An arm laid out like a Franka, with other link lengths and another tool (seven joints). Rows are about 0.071 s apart.
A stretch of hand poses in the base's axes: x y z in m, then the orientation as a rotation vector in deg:
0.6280 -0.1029 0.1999 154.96 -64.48 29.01
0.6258 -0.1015 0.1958 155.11 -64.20 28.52
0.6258 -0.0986 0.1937 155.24 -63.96 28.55
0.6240 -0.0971 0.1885 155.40 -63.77 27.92
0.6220 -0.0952 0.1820 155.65 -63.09 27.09
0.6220 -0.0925 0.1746 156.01 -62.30 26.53
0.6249 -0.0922 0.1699 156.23 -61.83 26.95
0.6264 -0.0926 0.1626 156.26 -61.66 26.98
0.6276 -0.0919 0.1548 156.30 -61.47 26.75
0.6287 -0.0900 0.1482 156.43 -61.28 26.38
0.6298 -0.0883 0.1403 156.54 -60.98 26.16
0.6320 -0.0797 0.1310 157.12 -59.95 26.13
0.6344 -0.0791 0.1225 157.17 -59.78 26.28
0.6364 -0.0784 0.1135 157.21 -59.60 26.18
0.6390 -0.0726 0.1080 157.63 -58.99 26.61
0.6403 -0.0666 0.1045 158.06 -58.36 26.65
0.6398 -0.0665 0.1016 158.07 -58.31 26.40
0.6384 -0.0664 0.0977 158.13 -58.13 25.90
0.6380 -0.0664 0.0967 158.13 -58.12 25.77
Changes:
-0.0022 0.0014 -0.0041 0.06 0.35 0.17
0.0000 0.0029 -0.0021 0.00 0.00 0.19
-0.0018 0.0015 -0.0052 0.12 0.42 0.12
-0.0020 0.0019 -0.0065 0.01 0.63 0.41
0.0000 0.0027 -0.0074 0.03 0.44 0.53
0.0029 0.0003 -0.0047 -0.06 -0.24 0.38
0.0015 -0.0004 -0.0073 -0.05 0.00 0.11
0.0012 0.0007 -0.0078 -0.02 0.18 0.10
0.0011 0.0019 -0.0066 0.07 0.25 0.13
0.0011 0.0017 -0.0079 -0.01 0.18 0.19
0.0022 0.0086 -0.0093 0.08 0.08 0.79
0.0024 0.0006 -0.0085 -0.04 -0.08 0.13
0.0020 0.0007 -0.0090 -0.03 0.09 0.11
0.0026 0.0058 -0.0055 0.07 -0.27 0.53
0.0013 0.0060 -0.0035 0.11 -0.01 0.52
-0.0005 0.0001 -0.0029 0.01 0.17 0.01
-0.0014 0.0001 -0.0039 0.03 0.35 0.09
-0.0004 0.0000 -0.0010 0.01 0.09 0.00

